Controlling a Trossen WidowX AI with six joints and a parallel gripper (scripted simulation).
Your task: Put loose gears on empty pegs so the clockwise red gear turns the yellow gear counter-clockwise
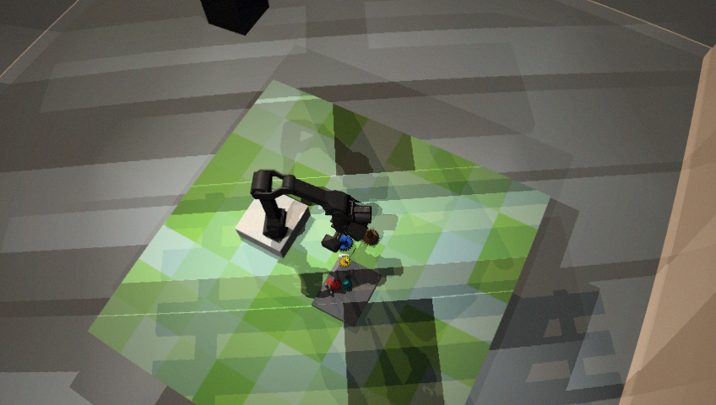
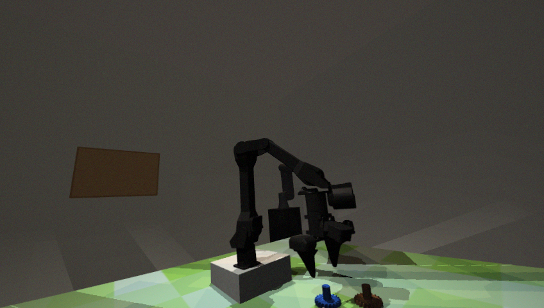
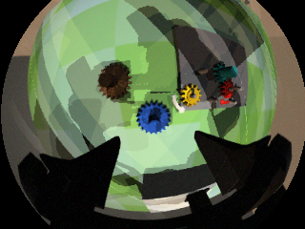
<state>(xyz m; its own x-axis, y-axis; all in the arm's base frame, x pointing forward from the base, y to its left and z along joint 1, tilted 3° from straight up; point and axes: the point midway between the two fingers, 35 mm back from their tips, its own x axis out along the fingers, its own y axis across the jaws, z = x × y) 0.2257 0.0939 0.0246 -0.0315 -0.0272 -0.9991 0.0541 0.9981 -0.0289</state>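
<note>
My gripper tip is 60 mm above the blue gear. Round my gripper tip: brown gear 70 mm ahead, 60 mm to the left, 60 mm below; teal gear 80 mm ahead, 140 mm to the right, 50 mm below; curved white arrow 20 mm ahead, 40 mm to the right, 70 mm below.
</note>
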